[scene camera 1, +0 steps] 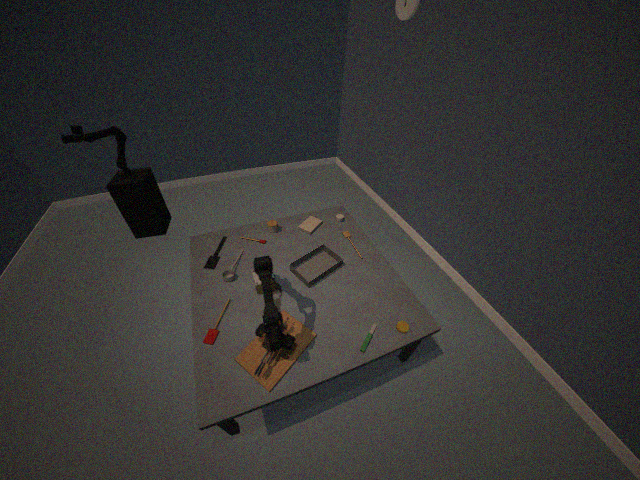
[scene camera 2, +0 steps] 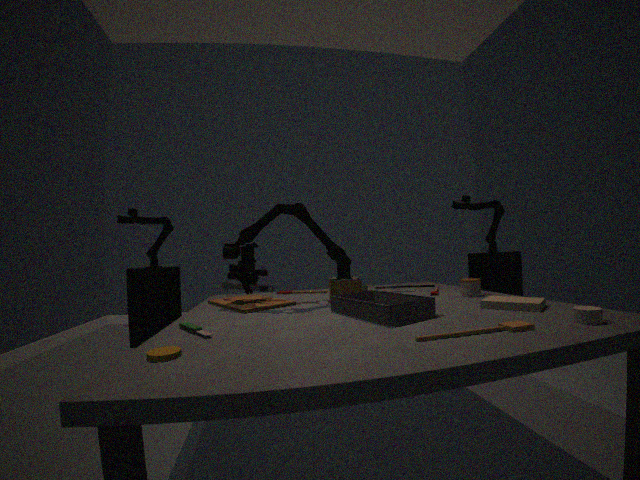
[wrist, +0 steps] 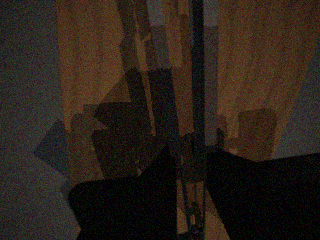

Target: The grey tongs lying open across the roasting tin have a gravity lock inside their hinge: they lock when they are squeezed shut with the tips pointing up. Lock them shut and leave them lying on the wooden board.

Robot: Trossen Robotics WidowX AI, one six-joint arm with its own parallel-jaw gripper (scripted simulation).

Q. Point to a wooden board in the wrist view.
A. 114, 123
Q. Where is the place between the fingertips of my gripper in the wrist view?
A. At 182, 146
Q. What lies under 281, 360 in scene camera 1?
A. A wooden board.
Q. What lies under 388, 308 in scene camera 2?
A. A roasting tin.
